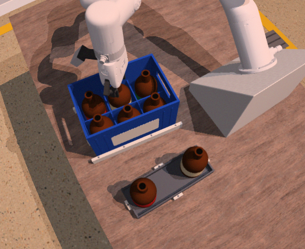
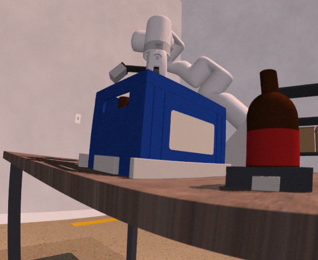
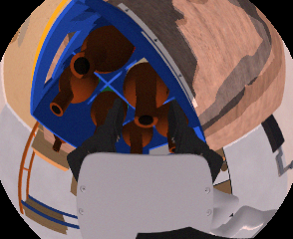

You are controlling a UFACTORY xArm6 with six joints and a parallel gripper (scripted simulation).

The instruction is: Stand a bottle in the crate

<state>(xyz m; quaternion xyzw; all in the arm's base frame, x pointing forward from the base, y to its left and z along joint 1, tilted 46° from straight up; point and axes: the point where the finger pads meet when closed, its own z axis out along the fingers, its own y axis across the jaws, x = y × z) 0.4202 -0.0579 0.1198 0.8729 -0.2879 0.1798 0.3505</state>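
Right now the blue crate is 40 mm to the left of my hand and 80 mm below it. From my hand the other things lie so: grey tray (30 mm behind, 300 mm to the left, 150 mm below); then cream-labelled bottle (120 mm behind, 290 mm to the left, 70 mm below); then red-labelled bottle (60 mm ahead, 300 mm to the left, 70 mm below).
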